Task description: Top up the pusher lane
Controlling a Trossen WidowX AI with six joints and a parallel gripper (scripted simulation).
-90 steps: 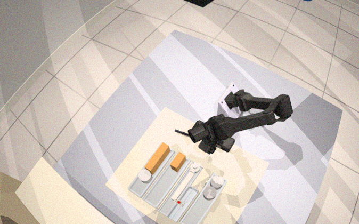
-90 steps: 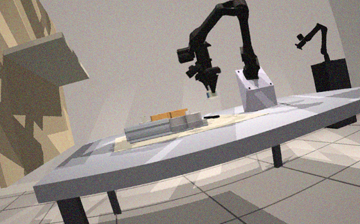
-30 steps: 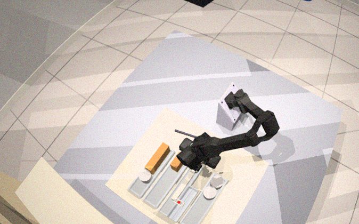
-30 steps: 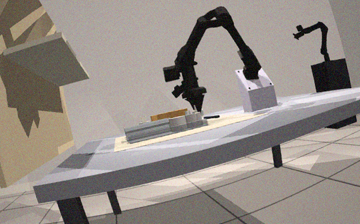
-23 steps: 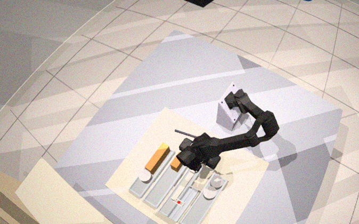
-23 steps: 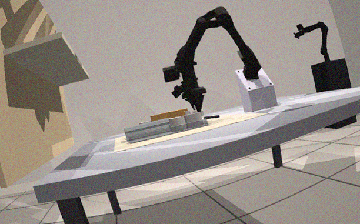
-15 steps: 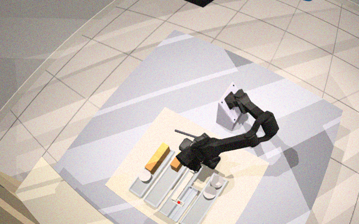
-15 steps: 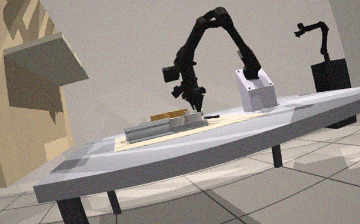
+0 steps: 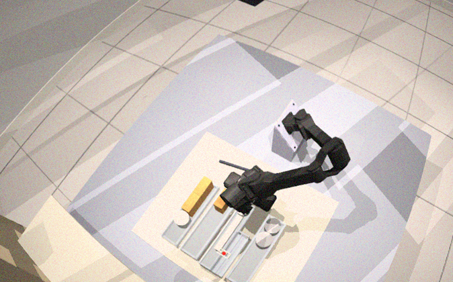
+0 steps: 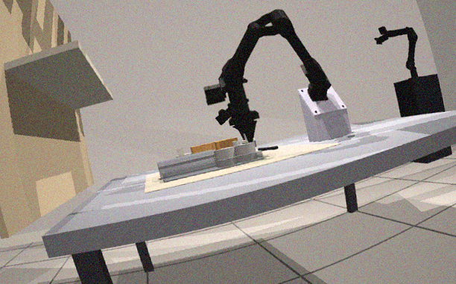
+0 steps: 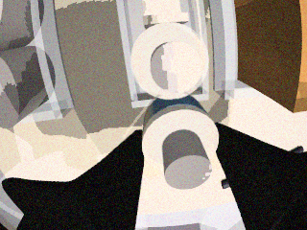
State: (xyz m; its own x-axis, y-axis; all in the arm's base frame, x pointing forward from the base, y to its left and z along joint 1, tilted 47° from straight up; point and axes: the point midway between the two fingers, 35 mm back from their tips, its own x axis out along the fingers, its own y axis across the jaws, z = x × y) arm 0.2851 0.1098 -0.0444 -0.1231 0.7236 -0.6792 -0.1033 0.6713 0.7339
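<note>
Right now the lane block is 19 cm ahead of my gripper tip, 5 cm to the left of it and 2 cm below it. Round my gripper tip: dark rod 14 cm to the right, 8 cm behind, 4 cm below; red dot 22 cm ahead, 7 cm to the left, 3 cm above.
</note>
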